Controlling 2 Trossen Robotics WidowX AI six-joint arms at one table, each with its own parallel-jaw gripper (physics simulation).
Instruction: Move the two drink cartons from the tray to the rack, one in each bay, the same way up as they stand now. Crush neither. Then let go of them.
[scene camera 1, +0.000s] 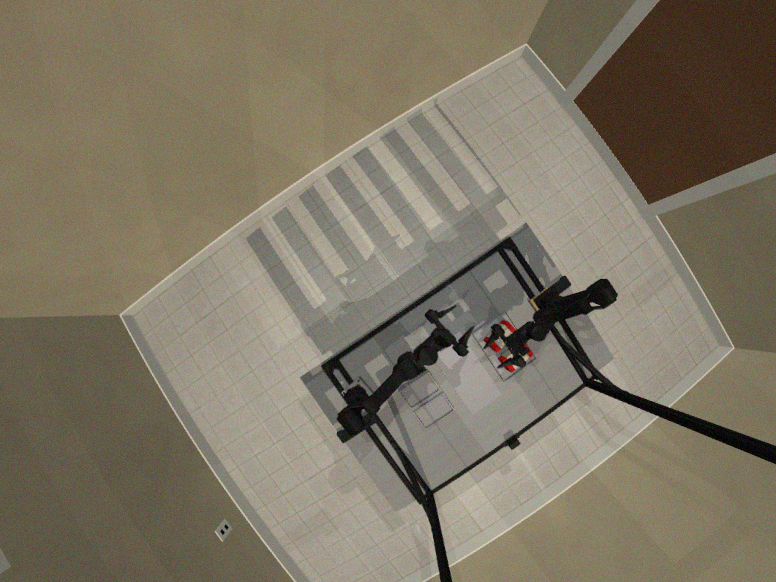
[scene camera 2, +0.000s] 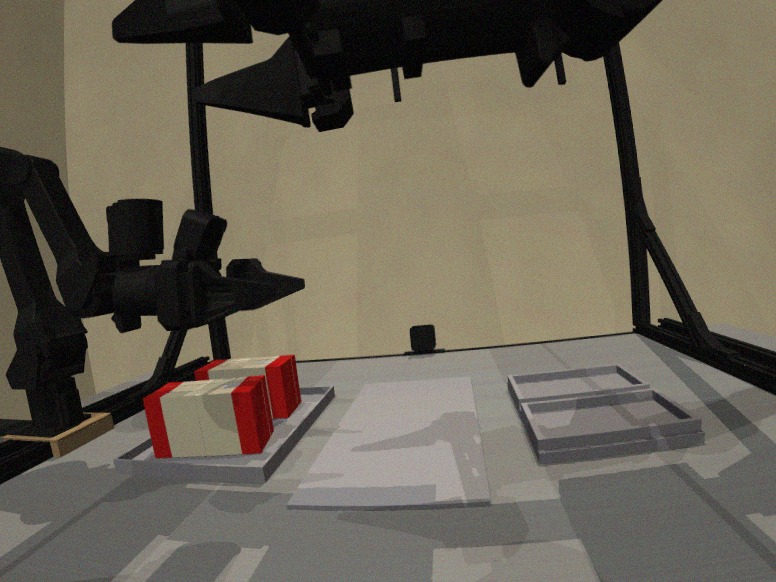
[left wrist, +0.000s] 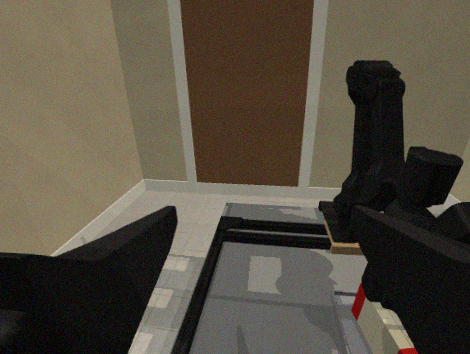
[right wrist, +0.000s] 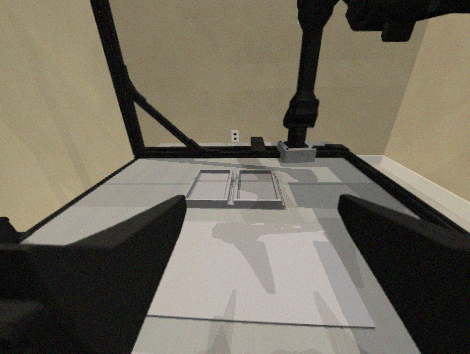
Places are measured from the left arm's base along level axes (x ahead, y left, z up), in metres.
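Pixels of known places: left gripper, fingertip midpoint: (scene camera 1: 465, 315) (scene camera 2: 161, 69) (left wrist: 263, 214); right gripper, fingertip midpoint: (scene camera 1: 490, 358) (scene camera 2: 291, 286) (right wrist: 261, 201); left arm's base, link origin: (scene camera 1: 357, 394) (right wrist: 295, 144); right arm's base, link origin: (scene camera 1: 545, 303) (scene camera 2: 58, 424) (left wrist: 348, 233).
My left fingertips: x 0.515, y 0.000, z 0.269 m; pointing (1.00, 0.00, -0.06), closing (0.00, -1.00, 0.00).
Observation:
For each thing: its top centre in the pictures, then the offset to it from my left fingertips. "pt": a spot on its surface instead. Level surfaces: height alone.
- low grey tray, top centre: (scene camera 2: 239, 418) (scene camera 1: 505, 346) dx +0.091, dy -0.267, dz -0.297 m
- front carton, top centre: (scene camera 2: 205, 386) (left wrist: 403, 316) (scene camera 1: 502, 336) dx +0.099, dy -0.210, dz -0.238 m
- rear carton, surface spot: (scene camera 2: 285, 383) pt dx +0.033, dy -0.295, dz -0.264 m
- grey rack, top centre: (scene camera 2: 587, 394) (right wrist: 233, 182) (scene camera 1: 427, 401) dx -0.316, dy -0.220, dz -0.293 m
- thin pale board, surface height: dz -0.309 m
Two cartons with cream middles and red ends rest side by side on the low grey tray (scene camera 1: 506, 379) (scene camera 2: 200, 470). The front carton (scene camera 2: 203, 419) (left wrist: 372, 322) also shows at the lower right of the left wrist view. The rear carton (scene camera 2: 285, 383) is partly hidden behind it. The grey rack (scene camera 1: 440, 418) (scene camera 2: 601, 448) (right wrist: 257, 204) has two empty bays. My right gripper (scene camera 1: 492, 357) (right wrist: 261, 201) is open and empty, above the cartons without touching them. My left gripper (scene camera 1: 464, 317) (left wrist: 263, 214) is open and empty, high above the table between tray and rack.
A thin pale board (scene camera 1: 476, 385) (scene camera 2: 388, 451) (right wrist: 210, 280) lies flat between tray and rack. Black frame posts (scene camera 2: 626, 156) stand at the table's edges. A small black box (scene camera 2: 422, 338) sits at the far edge. The left arm spans the top of scene camera 2.

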